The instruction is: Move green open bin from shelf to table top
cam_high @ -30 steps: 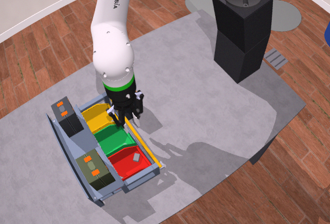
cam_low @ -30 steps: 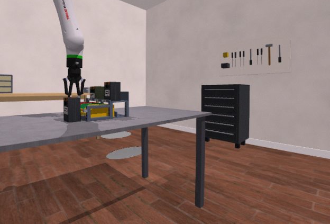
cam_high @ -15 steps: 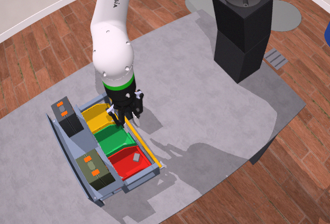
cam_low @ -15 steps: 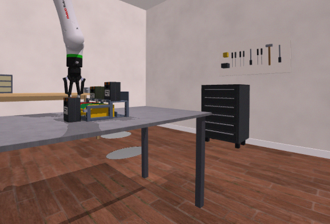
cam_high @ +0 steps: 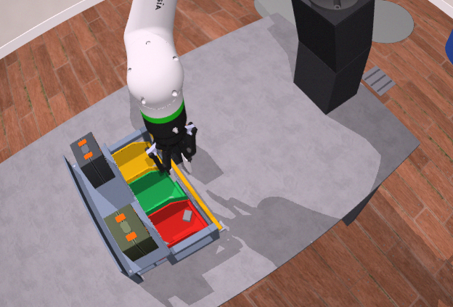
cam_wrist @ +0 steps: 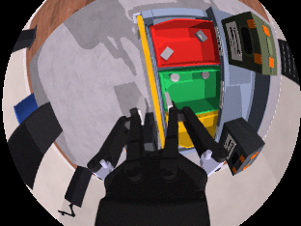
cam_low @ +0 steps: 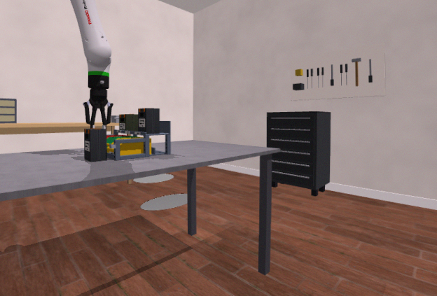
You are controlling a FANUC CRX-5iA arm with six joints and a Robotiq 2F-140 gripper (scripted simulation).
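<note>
The yellow bar lies 5 cm below my hand. Also, from my hand: dark box: 6 cm behind, 11 cm to the right, 4 cm below; then green open bin: 10 cm ahead, 1 cm to the right, 7 cm below; then red bin: 12 cm ahead, 10 cm to the left, 7 cm below.
</note>
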